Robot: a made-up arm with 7 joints.
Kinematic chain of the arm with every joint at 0, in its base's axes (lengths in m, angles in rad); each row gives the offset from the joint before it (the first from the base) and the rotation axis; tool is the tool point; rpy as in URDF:
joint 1: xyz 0 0 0.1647 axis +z
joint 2: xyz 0 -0.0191 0.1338 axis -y
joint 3: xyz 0 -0.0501 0.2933 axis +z
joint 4: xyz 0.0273 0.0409 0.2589 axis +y
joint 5: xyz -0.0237 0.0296 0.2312 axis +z
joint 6: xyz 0 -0.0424 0.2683 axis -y
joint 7: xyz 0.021 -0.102 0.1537 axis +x
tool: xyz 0 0 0 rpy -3.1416 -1.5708 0
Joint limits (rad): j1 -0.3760..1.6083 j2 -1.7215..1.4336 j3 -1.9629..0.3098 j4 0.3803..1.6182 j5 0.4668..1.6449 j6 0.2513..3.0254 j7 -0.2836..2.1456
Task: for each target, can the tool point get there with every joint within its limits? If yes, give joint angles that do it. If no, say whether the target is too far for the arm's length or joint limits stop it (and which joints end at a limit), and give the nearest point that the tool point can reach.
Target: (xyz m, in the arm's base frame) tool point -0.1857 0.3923 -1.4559
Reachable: no: too far | nearest point -0.0474 0.4832 -0.4696 | short by 1.000 m
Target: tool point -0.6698 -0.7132 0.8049
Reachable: yes | joints 0.4088 0.9828 -1.3986 0.4806 1.0218 1.3844 1.0806
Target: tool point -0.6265 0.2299 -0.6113
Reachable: no: joint limits stop it (at a limit: joint 1, joint 2, joint 3, joint 5, joint 6) | nearest point -0.2122 0.3365 -0.3924 | short by 0.481 m
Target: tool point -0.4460 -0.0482 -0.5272
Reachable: no: joint limits stop it (at a limit: joint 1, joint 2, joint 3, joint 4, joint 5, joint 6) | nearest point -0.2079 0.2941 -0.3774 | short by 0.443 m
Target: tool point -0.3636 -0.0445 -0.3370
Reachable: no: joint limits stop it (at a limit: joint 1, joint 2, joint 3, joint 4, joint 5, joint 6) | nearest point -0.2079 0.2941 -0.3774 | short by 0.375 m
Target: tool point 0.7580 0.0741 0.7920
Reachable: yes | joints 0.7862 -0.7260 -1.0479 0.9287 1.2369 2.1362 0.0832
